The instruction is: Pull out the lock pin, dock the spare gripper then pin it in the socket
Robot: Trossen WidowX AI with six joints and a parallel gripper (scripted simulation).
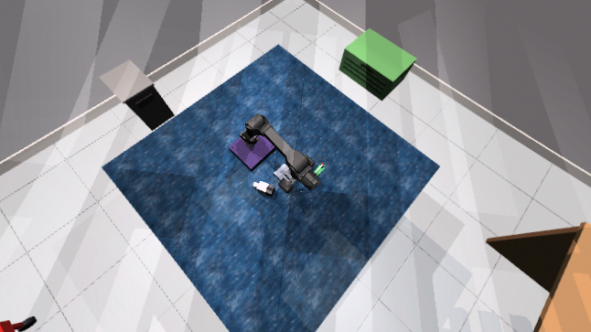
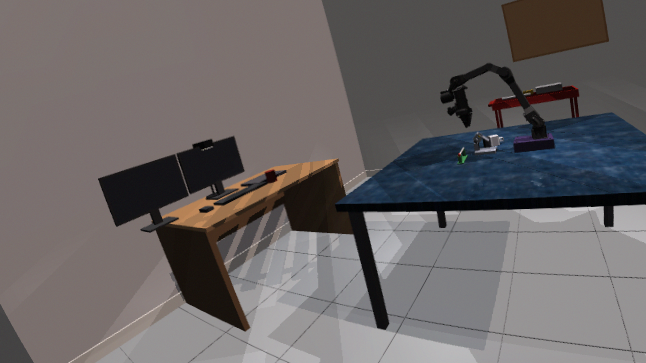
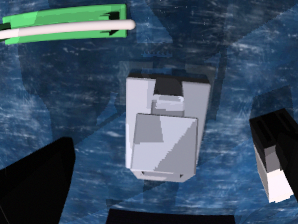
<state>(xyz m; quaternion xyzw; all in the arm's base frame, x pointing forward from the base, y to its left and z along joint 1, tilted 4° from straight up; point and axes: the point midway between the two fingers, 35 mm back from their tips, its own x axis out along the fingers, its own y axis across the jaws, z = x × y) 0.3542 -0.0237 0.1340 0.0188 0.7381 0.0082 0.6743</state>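
The spare gripper lies 11 cm behind my gripper tip, 12 cm to the right of it and 12 cm below it. Round my gripper tip: mount (6 cm behind, 1 cm to the left, 9 cm below); then green rest (4 cm ahead, 12 cm to the left, 13 cm below).
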